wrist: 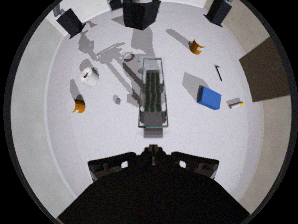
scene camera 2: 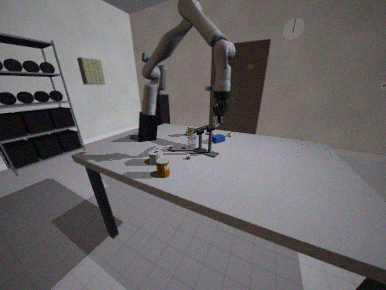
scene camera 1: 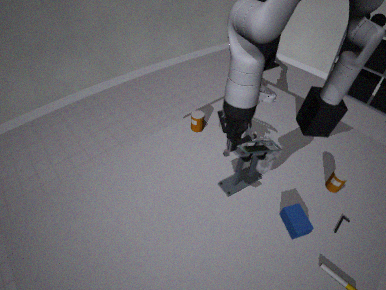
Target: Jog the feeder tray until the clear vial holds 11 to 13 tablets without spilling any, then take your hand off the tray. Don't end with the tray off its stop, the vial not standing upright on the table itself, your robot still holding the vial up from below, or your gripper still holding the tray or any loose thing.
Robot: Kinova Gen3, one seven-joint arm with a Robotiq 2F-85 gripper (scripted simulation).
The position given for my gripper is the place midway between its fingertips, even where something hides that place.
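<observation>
I can see my gripper point(scene camera 1: 230, 149), and the wrist view gives me a sight of my gripper point(wrist: 153, 149) as well.
</observation>
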